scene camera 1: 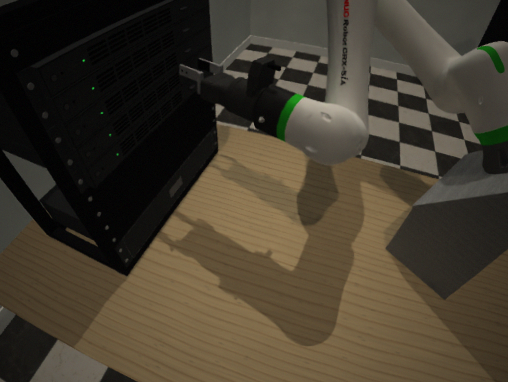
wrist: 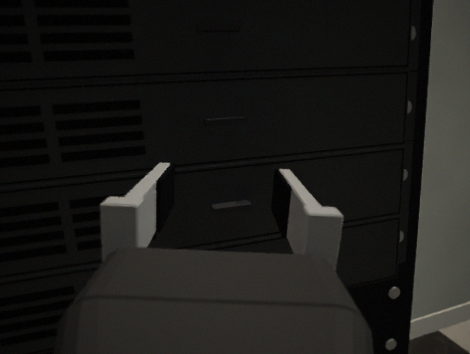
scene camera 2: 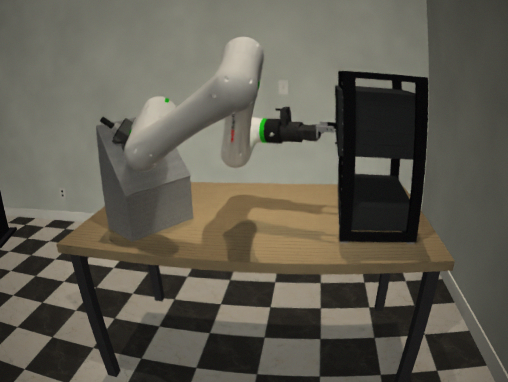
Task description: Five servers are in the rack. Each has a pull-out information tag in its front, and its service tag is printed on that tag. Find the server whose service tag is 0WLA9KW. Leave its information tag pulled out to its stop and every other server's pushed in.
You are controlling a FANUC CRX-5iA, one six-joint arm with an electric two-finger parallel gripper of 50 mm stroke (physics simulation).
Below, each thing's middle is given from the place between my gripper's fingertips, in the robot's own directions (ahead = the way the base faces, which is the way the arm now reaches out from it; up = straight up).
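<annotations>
Black rack (scene camera 1: 99,101): 9 cm below my hand, 19 cm ahead of it, 3 cm to the left of it.
</annotations>
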